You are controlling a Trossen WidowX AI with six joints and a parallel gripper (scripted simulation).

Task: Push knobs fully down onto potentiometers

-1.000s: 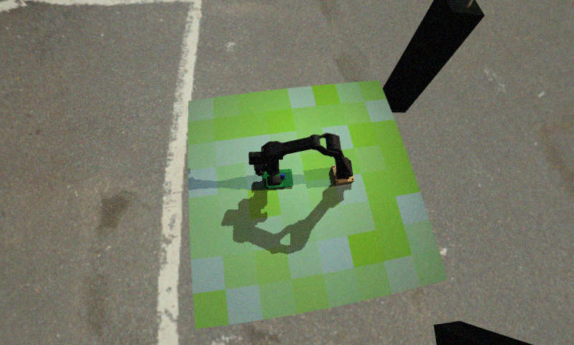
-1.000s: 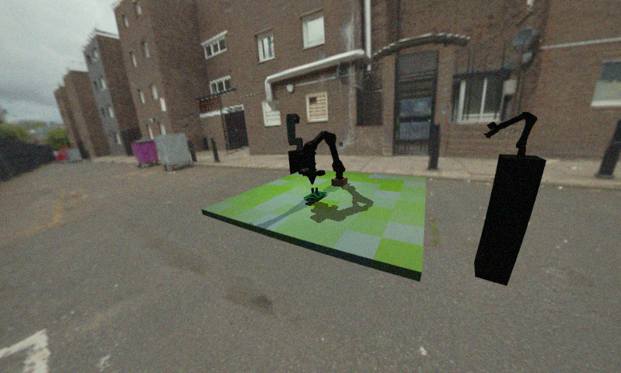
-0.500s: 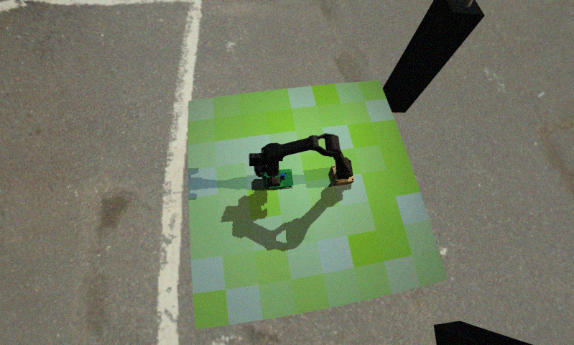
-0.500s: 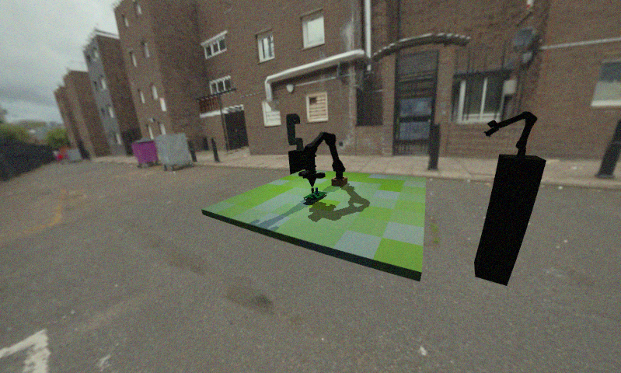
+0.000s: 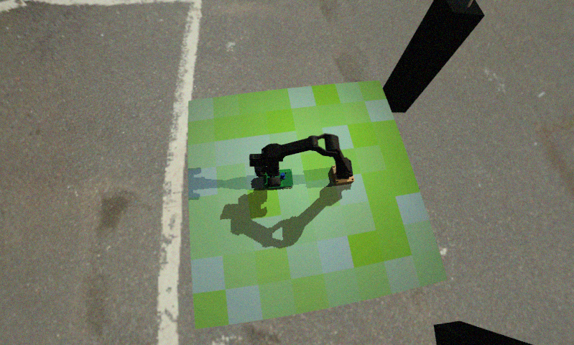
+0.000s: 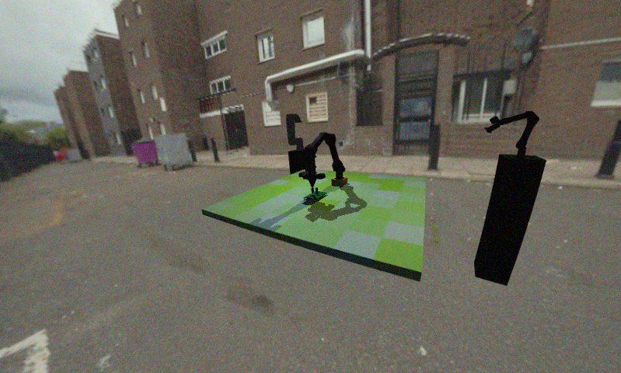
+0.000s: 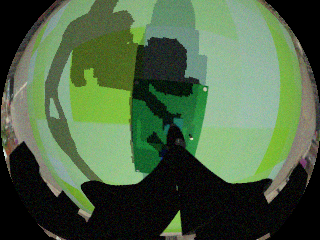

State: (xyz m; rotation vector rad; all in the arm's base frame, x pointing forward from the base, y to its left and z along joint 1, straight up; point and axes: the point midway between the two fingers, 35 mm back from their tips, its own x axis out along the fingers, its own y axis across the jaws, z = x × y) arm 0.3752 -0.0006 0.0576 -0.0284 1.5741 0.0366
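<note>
The round dark knob lies 2 cm below my gripper tip. Also, from my gripper tip: blue knob: 5 cm behind, 3 cm below.
</note>
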